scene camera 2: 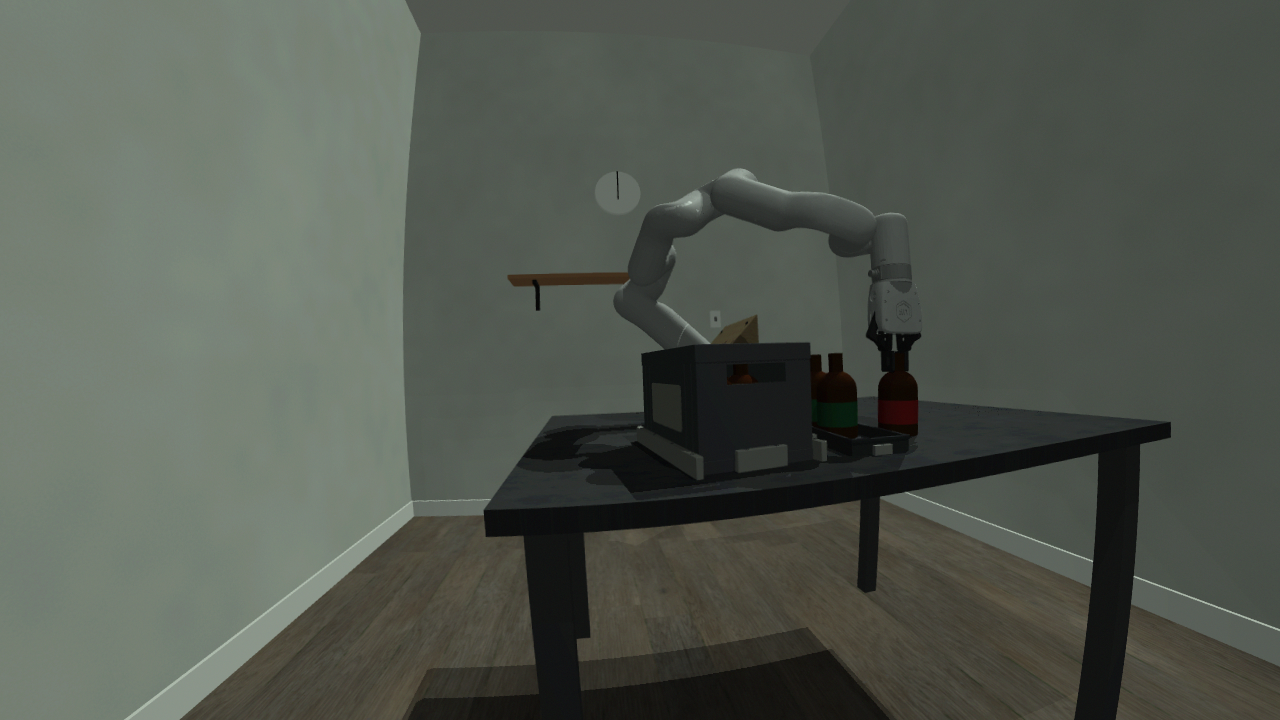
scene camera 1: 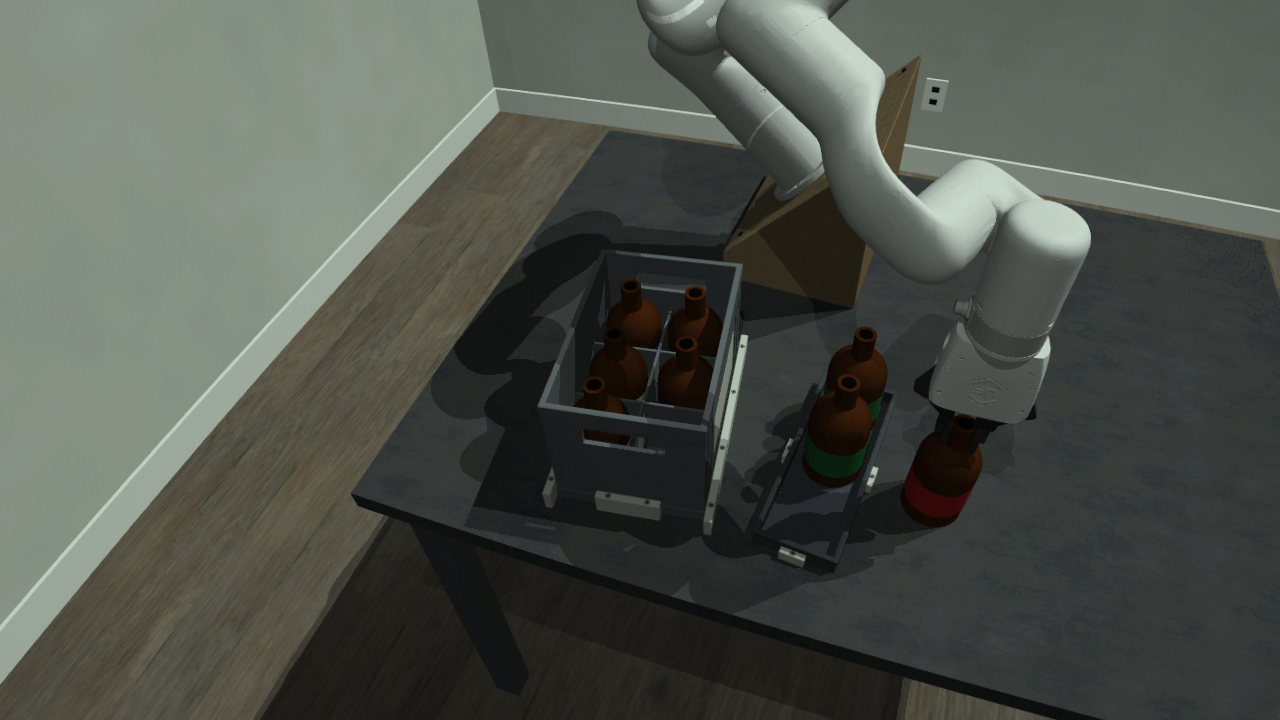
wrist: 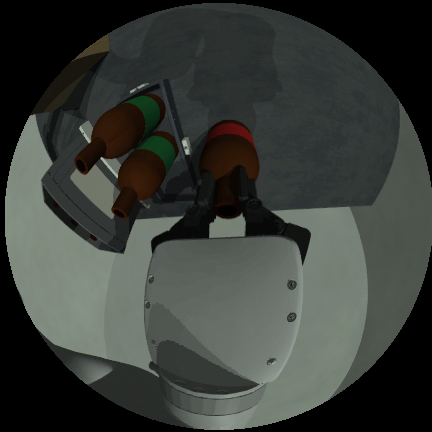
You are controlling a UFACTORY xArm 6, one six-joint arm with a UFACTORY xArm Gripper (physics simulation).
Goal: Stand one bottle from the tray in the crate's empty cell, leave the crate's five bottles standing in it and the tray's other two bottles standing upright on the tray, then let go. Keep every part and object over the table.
A red-labelled bottle shows in scene camera 2, in scene camera 1 and in the wrist view [229,145]. One and the same spot on the red-labelled bottle: [scene camera 1: 941,477] is [scene camera 2: 907,384].
